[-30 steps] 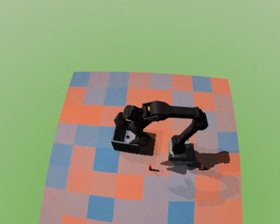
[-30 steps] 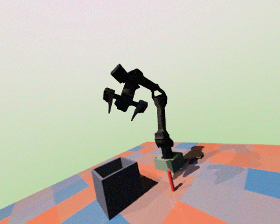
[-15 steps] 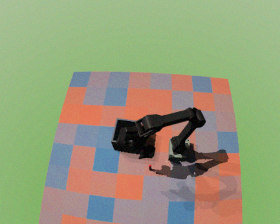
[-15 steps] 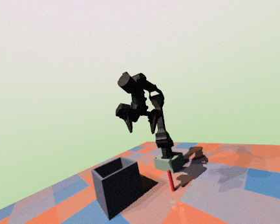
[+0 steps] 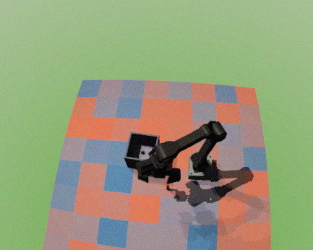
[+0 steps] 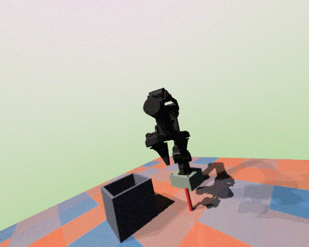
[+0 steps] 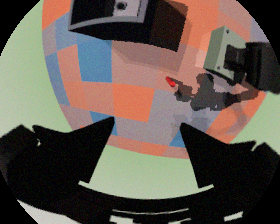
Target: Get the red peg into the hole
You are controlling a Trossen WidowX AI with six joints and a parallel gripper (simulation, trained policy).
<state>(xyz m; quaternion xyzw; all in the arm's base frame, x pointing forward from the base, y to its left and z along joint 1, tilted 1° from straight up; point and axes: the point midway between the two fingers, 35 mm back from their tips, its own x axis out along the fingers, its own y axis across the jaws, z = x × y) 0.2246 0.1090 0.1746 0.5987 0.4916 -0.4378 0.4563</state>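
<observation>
Right now my gripper tip is 50 mm past the red peg, 20 mm to the left of it and 160 mm above it. Round my gripper tip: pale grey plate (70 mm ahead, 230 mm to the right, 150 mm below).
</observation>
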